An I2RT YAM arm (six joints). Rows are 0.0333 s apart.
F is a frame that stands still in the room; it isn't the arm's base.
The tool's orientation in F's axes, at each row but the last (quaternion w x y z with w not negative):
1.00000, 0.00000, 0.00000, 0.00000
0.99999, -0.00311, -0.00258, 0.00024
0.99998, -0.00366, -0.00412, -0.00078
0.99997, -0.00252, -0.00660, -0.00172
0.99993, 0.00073, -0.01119, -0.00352
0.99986, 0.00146, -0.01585, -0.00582
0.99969, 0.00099, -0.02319, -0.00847
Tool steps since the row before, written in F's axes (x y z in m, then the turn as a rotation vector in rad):
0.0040, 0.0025, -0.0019, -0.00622, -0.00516, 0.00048
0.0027, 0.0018, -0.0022, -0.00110, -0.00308, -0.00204
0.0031, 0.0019, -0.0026, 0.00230, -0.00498, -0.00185
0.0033, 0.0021, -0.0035, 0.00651, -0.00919, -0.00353
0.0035, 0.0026, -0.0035, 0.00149, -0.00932, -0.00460
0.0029, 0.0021, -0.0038, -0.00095, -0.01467, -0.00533
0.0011, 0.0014, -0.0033, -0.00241, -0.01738, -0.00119
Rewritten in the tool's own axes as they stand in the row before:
0.0040, 0.0025, -0.0019, -0.00622, -0.00516, 0.00048
0.0027, 0.0018, -0.0022, -0.00111, -0.00307, -0.00205
0.0031, 0.0019, -0.0026, 0.00229, -0.00496, -0.00191
0.0032, 0.0021, -0.0035, 0.00649, -0.00915, -0.00366
0.0034, 0.0026, -0.0036, 0.00145, -0.00932, -0.00462
0.0028, 0.0021, -0.0039, -0.00095, -0.01470, -0.00526
0.0009, 0.0014, -0.0033, -0.00217, -0.01742, -0.00105

